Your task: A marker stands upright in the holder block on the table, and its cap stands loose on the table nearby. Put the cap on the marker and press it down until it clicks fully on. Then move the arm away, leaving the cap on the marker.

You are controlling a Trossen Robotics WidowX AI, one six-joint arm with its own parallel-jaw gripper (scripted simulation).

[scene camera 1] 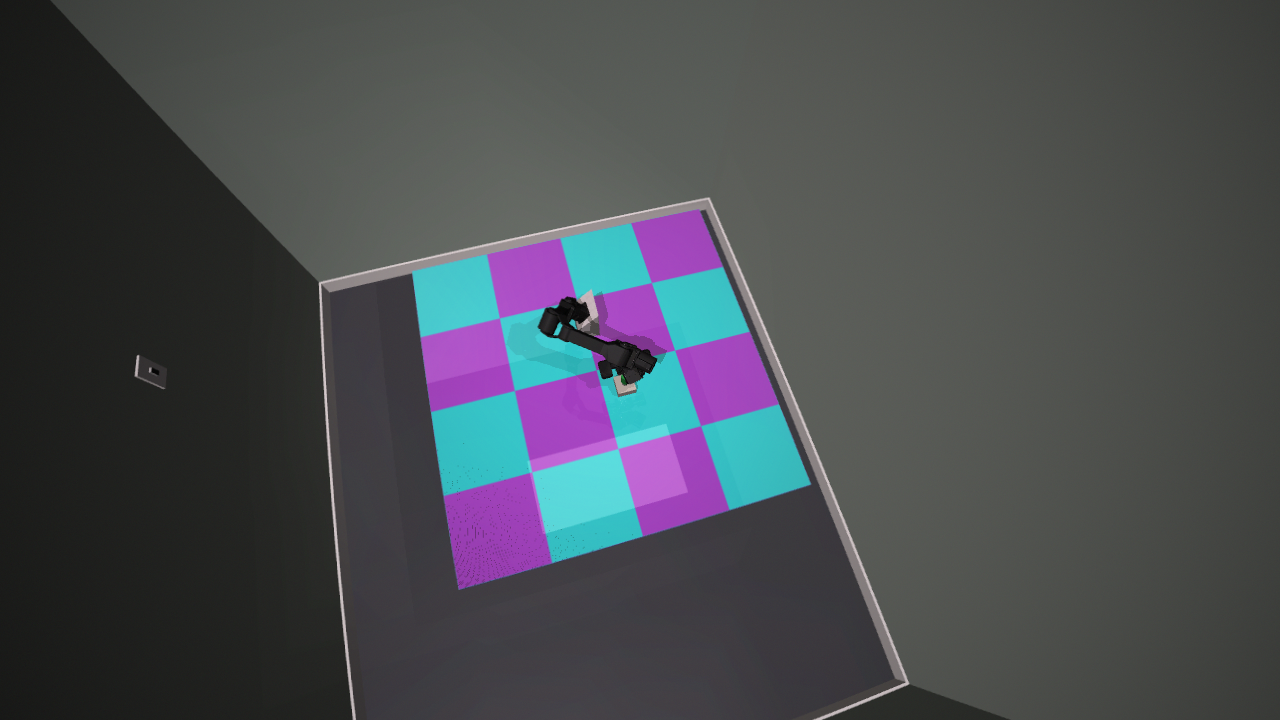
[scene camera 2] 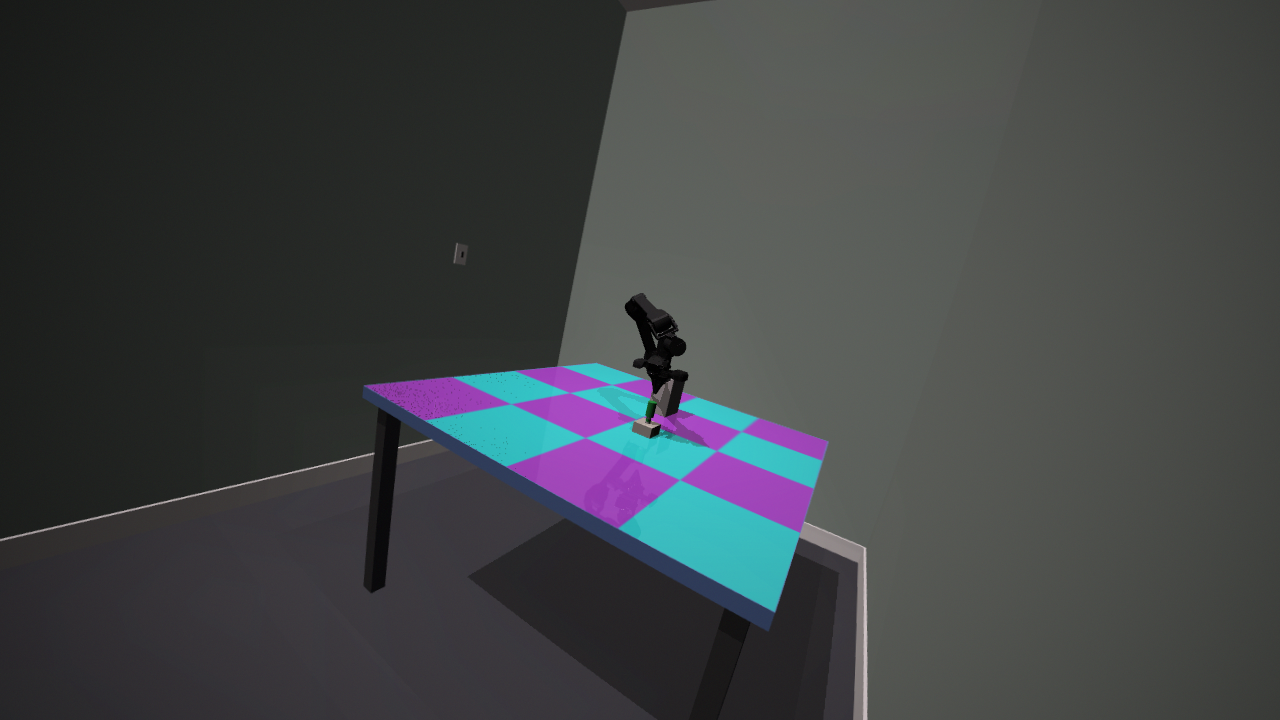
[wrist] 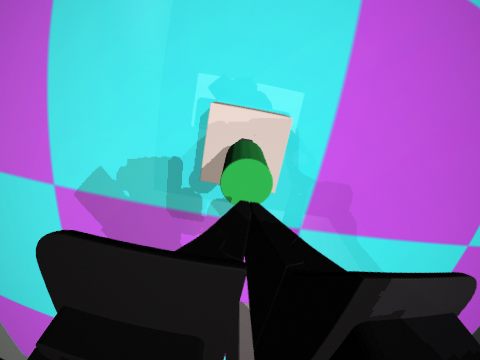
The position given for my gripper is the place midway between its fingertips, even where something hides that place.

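Observation:
My gripper (scene camera 2: 654,393) is shut and holds nothing, and the wrist view shows my gripper (wrist: 247,210) too. There is also a green cap (wrist: 246,176) in the scene.

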